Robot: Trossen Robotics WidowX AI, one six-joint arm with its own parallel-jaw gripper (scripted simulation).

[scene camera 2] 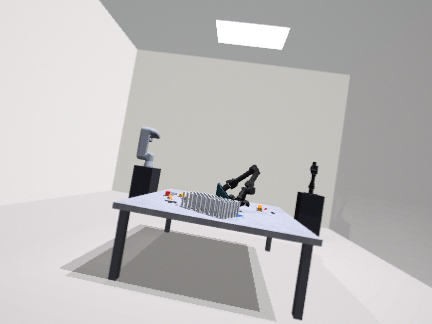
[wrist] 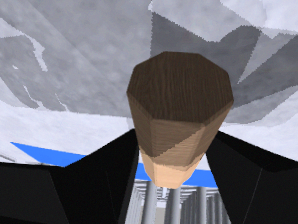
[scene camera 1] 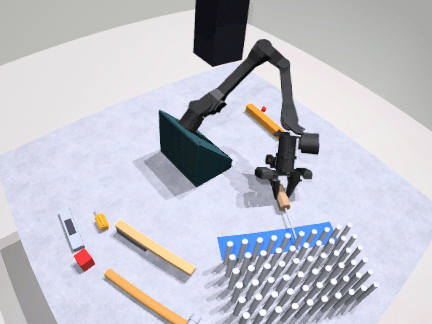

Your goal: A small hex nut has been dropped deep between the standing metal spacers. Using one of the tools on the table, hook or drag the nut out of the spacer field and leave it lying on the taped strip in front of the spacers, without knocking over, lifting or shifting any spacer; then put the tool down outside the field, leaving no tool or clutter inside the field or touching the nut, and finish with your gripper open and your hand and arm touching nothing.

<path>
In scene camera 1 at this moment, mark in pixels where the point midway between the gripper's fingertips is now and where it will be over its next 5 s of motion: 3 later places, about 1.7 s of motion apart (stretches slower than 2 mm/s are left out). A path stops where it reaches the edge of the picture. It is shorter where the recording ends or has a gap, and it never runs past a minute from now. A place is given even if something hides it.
My gripper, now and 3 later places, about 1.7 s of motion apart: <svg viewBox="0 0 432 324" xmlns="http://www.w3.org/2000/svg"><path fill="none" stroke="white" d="M281 199L278 190L285 159L287 148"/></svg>
</path>
